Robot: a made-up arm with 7 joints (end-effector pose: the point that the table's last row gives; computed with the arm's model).
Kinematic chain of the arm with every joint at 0, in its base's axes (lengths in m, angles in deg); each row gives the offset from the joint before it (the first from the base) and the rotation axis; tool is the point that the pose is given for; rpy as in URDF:
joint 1: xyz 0 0 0.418 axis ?
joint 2: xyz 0 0 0 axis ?
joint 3: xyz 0 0 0.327 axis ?
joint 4: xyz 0.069 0 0 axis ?
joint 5: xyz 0.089 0 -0.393 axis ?
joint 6: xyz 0 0 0 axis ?
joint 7: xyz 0.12 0 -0.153 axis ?
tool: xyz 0 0 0 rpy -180 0 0
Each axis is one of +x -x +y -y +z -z.
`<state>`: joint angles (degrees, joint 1 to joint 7).
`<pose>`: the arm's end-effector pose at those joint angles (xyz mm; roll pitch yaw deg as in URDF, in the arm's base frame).
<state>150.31 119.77 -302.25 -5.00 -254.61 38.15 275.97</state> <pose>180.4 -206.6 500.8 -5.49 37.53 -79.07</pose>
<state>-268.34 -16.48 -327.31 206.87 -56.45 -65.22 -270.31</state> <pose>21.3 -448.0 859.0 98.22 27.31 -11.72</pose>
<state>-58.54 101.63 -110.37 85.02 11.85 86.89 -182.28</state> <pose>-340.6 -511.3 543.4 -90.09 18.68 33.87</pose>
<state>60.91 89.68 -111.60 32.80 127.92 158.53 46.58</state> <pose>448.5 -39.8 439.6 -146.83 63.05 -71.20</pose>
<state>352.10 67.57 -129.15 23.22 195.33 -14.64 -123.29</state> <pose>-217.8 -164.2 450.7 -130.87 -59.51 128.84</pose>
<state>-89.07 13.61 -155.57 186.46 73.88 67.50 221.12</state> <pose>-55.4 -294.5 1251.1 41.86 61.39 -116.97</pose>
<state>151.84 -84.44 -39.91 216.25 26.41 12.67 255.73</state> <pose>525.0 -539.3 156.1 -101.28 -29.84 -132.88</pose>
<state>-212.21 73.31 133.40 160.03 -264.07 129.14 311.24</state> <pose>-508.9 392.2 827.8 79.43 -4.32 107.54</pose>
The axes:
joint 1: +z
joint 2: +y
joint 3: +z
joint 4: -y
joint 5: -z
joint 6: +y
joint 7: -z

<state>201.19 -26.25 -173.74 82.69 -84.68 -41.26 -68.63</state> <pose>472.5 445.4 543.1 114.49 37.03 177.68</pose>
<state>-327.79 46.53 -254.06 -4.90 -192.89 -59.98 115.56</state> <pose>40.7 -29.2 356.1 -130.92 -22.71 -130.34</pose>
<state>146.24 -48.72 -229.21 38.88 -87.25 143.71 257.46</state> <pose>-97.2 -396.4 428.9 -2.39 2.94 95.29</pose>
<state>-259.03 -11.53 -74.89 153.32 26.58 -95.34 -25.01</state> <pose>46.2 -187.1 1047.6 -75.62 43.32 156.20</pose>
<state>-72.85 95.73 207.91 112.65 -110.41 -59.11 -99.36</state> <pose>-180.5 -593.1 637.4 -77.94 -43.66 95.06</pose>
